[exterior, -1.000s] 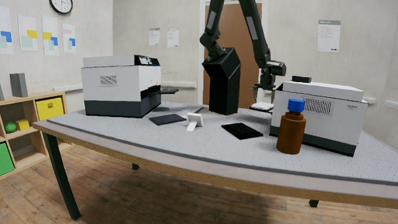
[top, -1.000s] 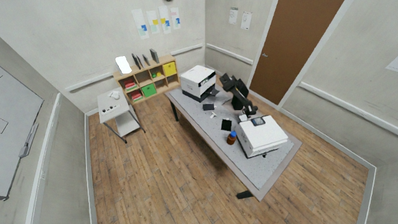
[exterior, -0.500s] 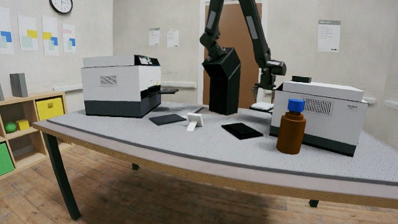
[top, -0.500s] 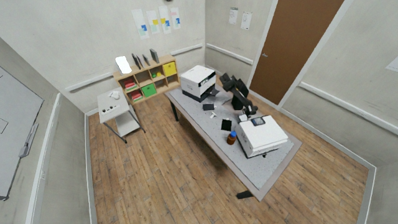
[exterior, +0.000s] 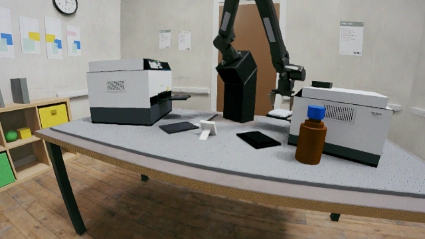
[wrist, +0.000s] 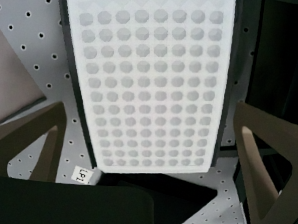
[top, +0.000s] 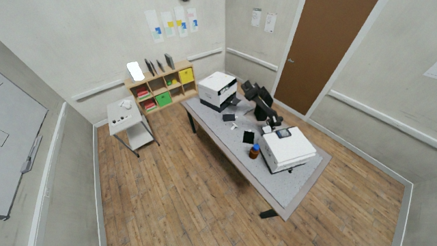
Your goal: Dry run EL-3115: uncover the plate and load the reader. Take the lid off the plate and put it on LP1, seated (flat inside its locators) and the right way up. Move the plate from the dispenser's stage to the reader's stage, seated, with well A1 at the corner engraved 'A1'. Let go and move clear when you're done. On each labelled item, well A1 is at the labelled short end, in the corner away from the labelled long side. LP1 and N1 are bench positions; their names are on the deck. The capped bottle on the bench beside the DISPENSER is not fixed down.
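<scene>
Right now my hand is 20 mm above the white well plate.
</scene>
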